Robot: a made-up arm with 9 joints. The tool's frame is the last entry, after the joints.
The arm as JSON. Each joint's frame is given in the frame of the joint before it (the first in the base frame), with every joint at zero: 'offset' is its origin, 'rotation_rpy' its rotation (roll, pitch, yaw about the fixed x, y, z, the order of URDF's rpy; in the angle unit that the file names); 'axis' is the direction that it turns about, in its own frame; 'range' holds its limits. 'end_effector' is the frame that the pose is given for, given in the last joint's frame.
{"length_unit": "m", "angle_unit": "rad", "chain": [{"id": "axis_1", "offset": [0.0, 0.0, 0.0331], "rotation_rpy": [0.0, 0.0, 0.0], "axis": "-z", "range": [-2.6, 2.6]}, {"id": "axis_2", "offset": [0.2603, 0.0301, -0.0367], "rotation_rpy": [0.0, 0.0, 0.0], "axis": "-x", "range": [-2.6, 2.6]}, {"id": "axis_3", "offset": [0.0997, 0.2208, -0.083], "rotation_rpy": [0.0, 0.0, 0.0], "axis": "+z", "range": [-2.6, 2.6]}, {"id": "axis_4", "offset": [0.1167, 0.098, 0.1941], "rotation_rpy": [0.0, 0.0, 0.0], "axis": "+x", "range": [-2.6, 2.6]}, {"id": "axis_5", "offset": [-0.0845, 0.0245, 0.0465], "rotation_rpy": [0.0, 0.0, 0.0], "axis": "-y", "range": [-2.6, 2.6]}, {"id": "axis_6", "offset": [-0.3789, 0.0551, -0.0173], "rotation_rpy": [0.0, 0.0, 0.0], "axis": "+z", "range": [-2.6, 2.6]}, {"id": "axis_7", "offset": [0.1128, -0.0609, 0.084], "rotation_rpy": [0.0, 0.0, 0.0], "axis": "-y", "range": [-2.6, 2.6]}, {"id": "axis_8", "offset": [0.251, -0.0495, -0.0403], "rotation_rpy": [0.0, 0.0, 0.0], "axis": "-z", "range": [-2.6, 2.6]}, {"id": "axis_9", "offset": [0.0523, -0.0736, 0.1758], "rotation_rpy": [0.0, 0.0, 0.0], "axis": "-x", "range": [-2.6, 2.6]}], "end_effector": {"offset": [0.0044, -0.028, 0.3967], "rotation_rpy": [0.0, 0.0, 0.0]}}
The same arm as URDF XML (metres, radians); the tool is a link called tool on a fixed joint. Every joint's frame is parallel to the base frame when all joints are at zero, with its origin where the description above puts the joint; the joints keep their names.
<robot name="arm">
  <joint name="tool_fixed" type="fixed">
    <parent link="link9"/>
    <child link="tool"/>
    <origin xyz="0.0044 -0.028 0.3967" rpy="0 0 0"/>
  </joint>
  <joint name="axis_9" type="revolute">
    <parent link="link8"/>
    <child link="link9"/>
    <origin xyz="0.0523 -0.0736 0.1758" rpy="0 0 0"/>
    <axis xyz="-1 0 0"/>
    <limit lower="-2.6" upper="2.6"/>
  </joint>
  <joint name="axis_8" type="revolute">
    <parent link="link7"/>
    <child link="link8"/>
    <origin xyz="0.251 -0.0495 -0.0403" rpy="0 0 0"/>
    <axis xyz="0 0 -1"/>
    <limit lower="-2.6" upper="2.6"/>
  </joint>
  <joint name="axis_7" type="revolute">
    <parent link="link6"/>
    <child link="link7"/>
    <origin xyz="0.1128 -0.0609 0.084" rpy="0 0 0"/>
    <axis xyz="0 -1 0"/>
    <limit lower="-2.6" upper="2.6"/>
  </joint>
  <joint name="axis_6" type="revolute">
    <parent link="link5"/>
    <child link="link6"/>
    <origin xyz="-0.3789 0.0551 -0.0173" rpy="0 0 0"/>
    <axis xyz="0 0 1"/>
    <limit lower="-2.6" upper="2.6"/>
  </joint>
  <joint name="axis_5" type="revolute">
    <parent link="link4"/>
    <child link="link5"/>
    <origin xyz="-0.0845 0.0245 0.0465" rpy="0 0 0"/>
    <axis xyz="0 -1 0"/>
    <limit lower="-2.6" upper="2.6"/>
  </joint>
  <joint name="axis_4" type="revolute">
    <parent link="link3"/>
    <child link="link4"/>
    <origin xyz="0.1167 0.098 0.1941" rpy="0 0 0"/>
    <axis xyz="1 0 0"/>
    <limit lower="-2.6" upper="2.6"/>
  </joint>
  <joint name="axis_3" type="revolute">
    <parent link="link2"/>
    <child link="link3"/>
    <origin xyz="0.0997 0.2208 -0.083" rpy="0 0 0"/>
    <axis xyz="0 0 1"/>
    <limit lower="-2.6" upper="2.6"/>
  </joint>
  <joint name="axis_2" type="revolute">
    <parent link="link1"/>
    <child link="link2"/>
    <origin xyz="0.2603 0.0301 -0.0367" rpy="0 0 0"/>
    <axis xyz="-1 0 0"/>
    <limit lower="-2.6" upper="2.6"/>
  </joint>
  <joint name="axis_1" type="revolute">
    <parent link="base_link"/>
    <child link="link1"/>
    <origin xyz="0 0 0.0331" rpy="0 0 0"/>
    <axis xyz="0 0 -1"/>
    <limit lower="-2.6" upper="2.6"/>
  </joint>
  <link name="base_link"/>
  <link name="link1"/>
  <link name="link2"/>
  <link name="link3"/>
  <link name="link4"/>
  <link name="link5"/>
  <link name="link6"/>
  <link name="link7"/>
  <link name="link8"/>
  <link name="link9"/>
  <link name="tool"/>
</robot>

